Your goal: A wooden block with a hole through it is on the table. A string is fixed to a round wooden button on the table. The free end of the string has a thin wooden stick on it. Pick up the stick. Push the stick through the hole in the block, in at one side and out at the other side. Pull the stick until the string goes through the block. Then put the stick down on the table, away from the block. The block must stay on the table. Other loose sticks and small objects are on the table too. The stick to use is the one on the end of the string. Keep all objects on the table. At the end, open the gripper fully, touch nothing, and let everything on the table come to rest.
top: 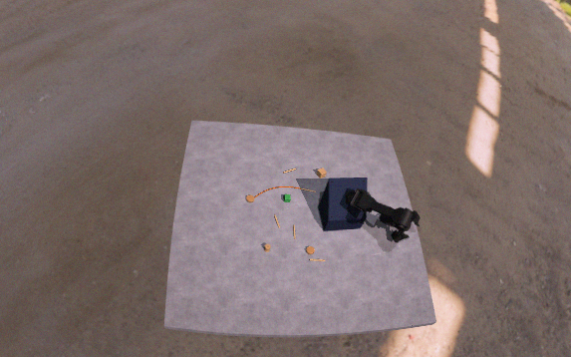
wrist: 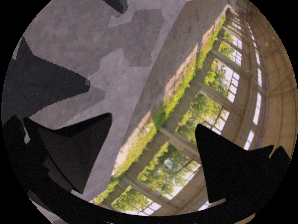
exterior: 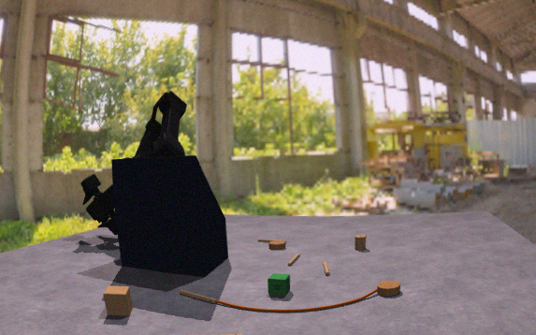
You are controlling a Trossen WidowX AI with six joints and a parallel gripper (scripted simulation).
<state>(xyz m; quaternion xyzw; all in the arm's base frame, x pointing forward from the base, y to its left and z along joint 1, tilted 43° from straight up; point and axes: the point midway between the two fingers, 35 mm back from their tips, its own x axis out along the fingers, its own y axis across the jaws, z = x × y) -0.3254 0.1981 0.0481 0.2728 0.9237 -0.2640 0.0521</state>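
The short wooden cylinder lies 78 cm ahead of my gripper tip, 4 cm to the right of it and 5 cm below it. Round my gripper tip: round wooden button: 81 cm ahead, 33 cm to the right, 5 cm below; green block: 63 cm ahead, 32 cm to the right, 5 cm below; wooden block: 40 cm ahead, 47 cm to the right, 4 cm below.
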